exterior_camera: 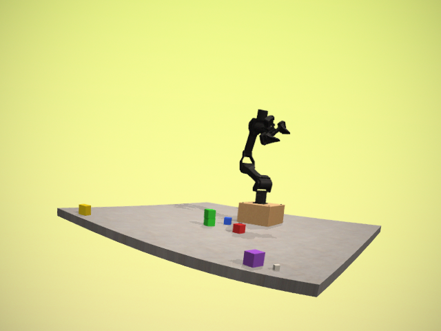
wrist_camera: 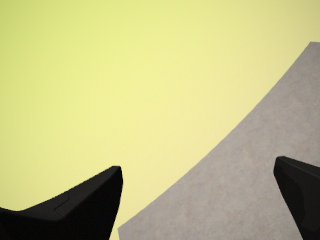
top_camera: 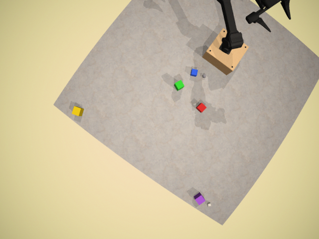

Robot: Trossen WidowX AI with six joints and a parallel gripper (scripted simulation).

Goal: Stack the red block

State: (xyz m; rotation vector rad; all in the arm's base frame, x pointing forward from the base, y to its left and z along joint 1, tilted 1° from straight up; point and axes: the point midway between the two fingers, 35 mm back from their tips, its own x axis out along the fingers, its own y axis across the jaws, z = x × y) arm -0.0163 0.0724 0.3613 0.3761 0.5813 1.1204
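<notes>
Now: gripper tip 44 cm above the red block, 36 cm short of it and 4 cm to the left of it. The rest, counted from my gripper tip: small grey cube (45 cm below, 19 cm ahead, 12 cm to the right); blue block (44 cm below, 21 cm ahead, 18 cm to the right); purple block (82 cm ahead, 43 cm below, 23 cm to the left).
</notes>
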